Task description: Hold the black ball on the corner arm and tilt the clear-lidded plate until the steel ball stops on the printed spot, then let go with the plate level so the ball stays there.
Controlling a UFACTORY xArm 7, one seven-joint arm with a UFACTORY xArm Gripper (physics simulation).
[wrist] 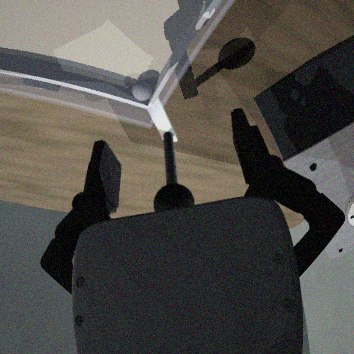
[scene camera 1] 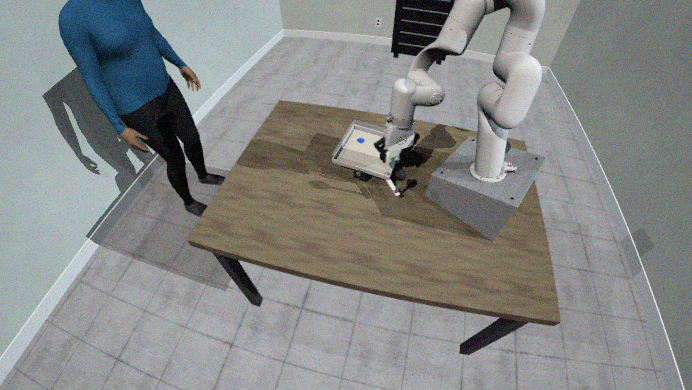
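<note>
The clear-lidded plate (scene camera 1: pixel 360 169) (wrist: pixel 90 91) stands above the table on a dark support. Its printed blue spot (scene camera 1: pixel 361 141) lies toward the far left part; the spot does not show in the wrist view. The steel ball (wrist: pixel 142 91) sits inside the plate's corner next to the white corner arm (wrist: pixel 161 119) (scene camera 1: pixel 392 187). A thin black rod rises from that arm to the black ball (wrist: pixel 173 197) (scene camera 1: pixel 400 174). My gripper (wrist: pixel 169 137) (scene camera 1: pixel 397 158) is open and empty, its fingers apart on either side of the rod, with the ball partly hidden behind the gripper's body in the wrist view.
The wooden table (scene camera 1: pixel 325 240) (wrist: pixel 40 150) carries the grey block (scene camera 1: pixel 460 205) (wrist: pixel 325 175) under the arm's base, right of the plate. A person in a blue top (scene camera 1: pixel 132 85) stands beyond the table's left edge. A black cabinet (scene camera 1: pixel 420 25) stands at the back wall.
</note>
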